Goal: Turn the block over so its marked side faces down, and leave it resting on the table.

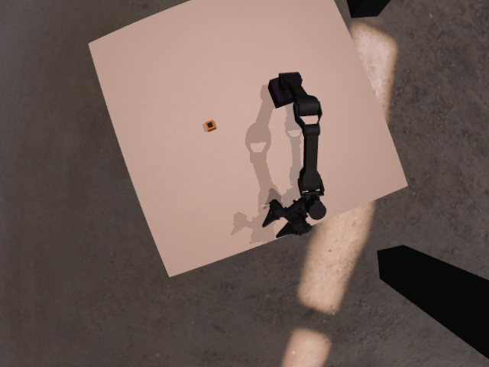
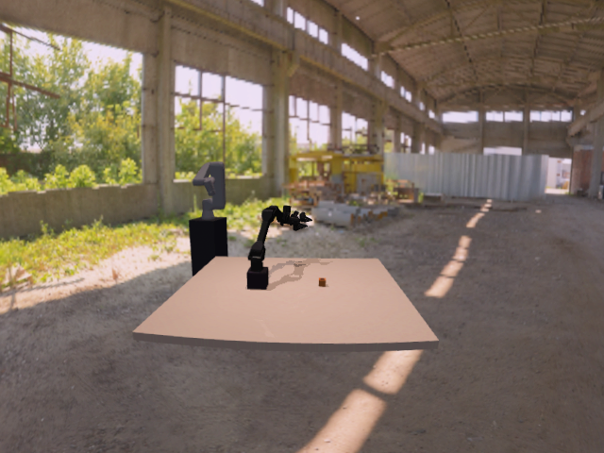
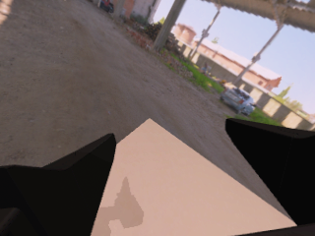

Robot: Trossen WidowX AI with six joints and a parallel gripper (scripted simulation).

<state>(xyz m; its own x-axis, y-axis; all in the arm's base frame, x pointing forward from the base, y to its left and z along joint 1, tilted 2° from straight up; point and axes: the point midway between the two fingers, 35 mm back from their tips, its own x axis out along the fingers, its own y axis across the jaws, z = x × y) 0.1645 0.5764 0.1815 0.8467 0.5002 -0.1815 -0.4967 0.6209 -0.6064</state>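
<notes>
The block is 180 mm ahead of my gripper tip, 480 mm to the right of it and 270 mm below it.
</notes>
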